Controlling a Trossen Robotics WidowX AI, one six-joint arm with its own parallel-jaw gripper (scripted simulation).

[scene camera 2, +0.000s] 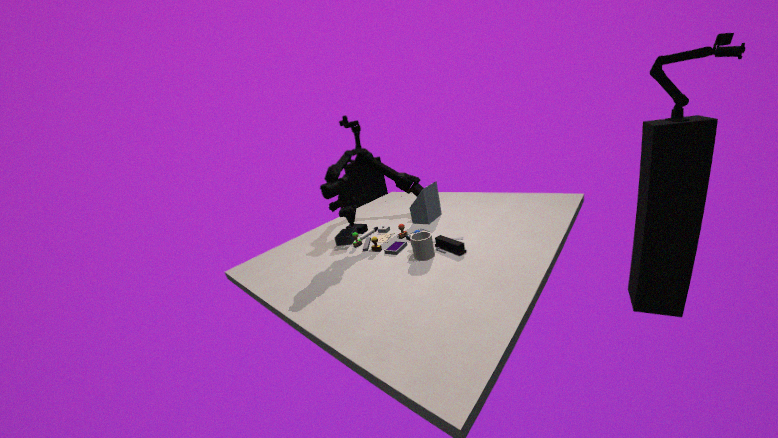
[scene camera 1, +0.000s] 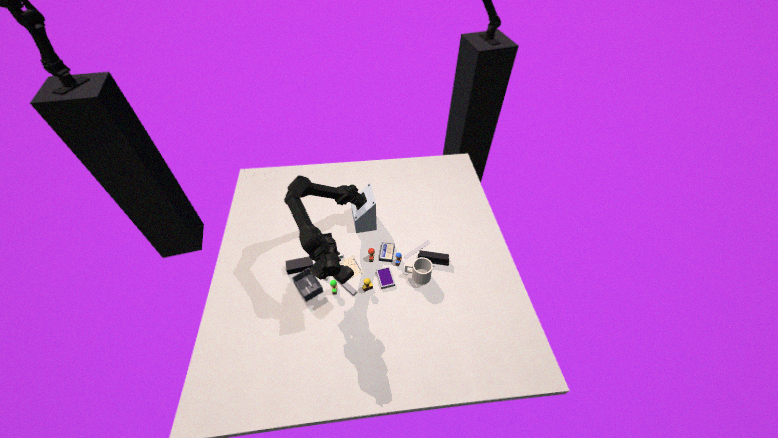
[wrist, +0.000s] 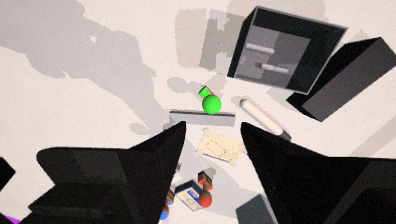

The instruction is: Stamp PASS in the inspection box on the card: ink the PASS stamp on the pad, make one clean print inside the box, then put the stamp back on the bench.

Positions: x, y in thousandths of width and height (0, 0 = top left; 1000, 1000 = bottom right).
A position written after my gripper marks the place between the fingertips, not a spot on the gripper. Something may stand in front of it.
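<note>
There's my gripper (wrist: 537, 560), and I can see a beige card (wrist: 544, 654) as well.
</note>
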